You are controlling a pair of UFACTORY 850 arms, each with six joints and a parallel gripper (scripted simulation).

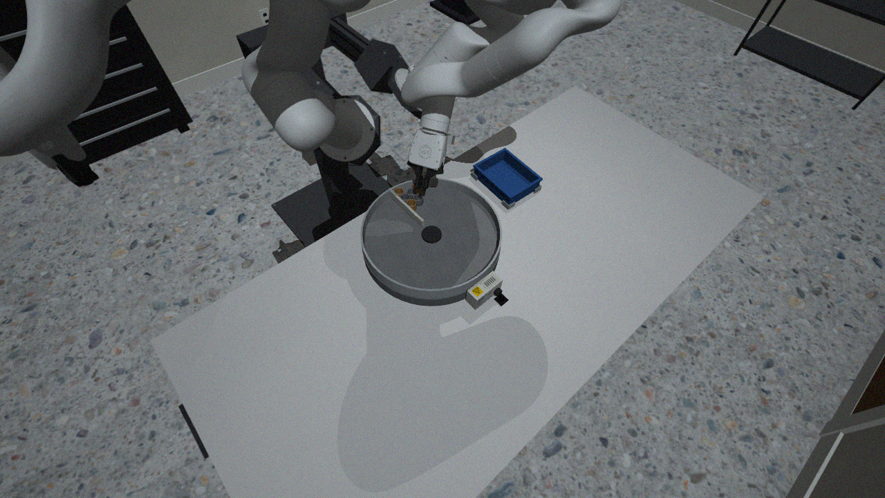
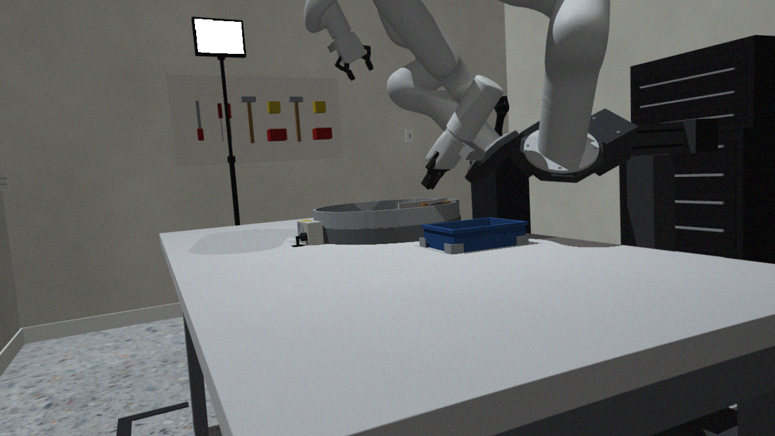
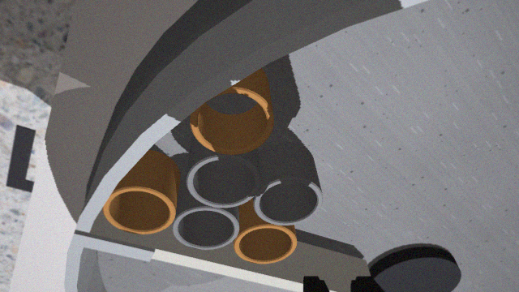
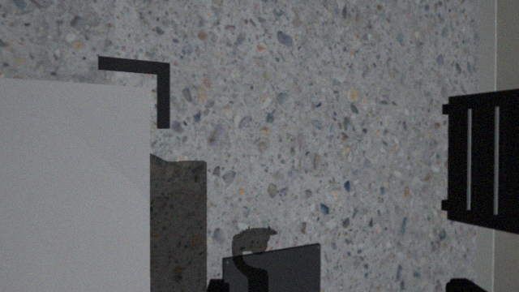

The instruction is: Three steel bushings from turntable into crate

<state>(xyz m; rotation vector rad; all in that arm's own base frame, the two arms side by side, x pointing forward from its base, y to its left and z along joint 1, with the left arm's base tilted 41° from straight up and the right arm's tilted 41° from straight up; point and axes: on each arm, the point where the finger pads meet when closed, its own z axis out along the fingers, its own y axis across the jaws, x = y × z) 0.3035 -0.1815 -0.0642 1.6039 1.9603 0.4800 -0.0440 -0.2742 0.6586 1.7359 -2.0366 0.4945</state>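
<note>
The blue crate lies 310 mm to the left of my left hand, 120 mm below it and 80 mm ahead of it.
</note>
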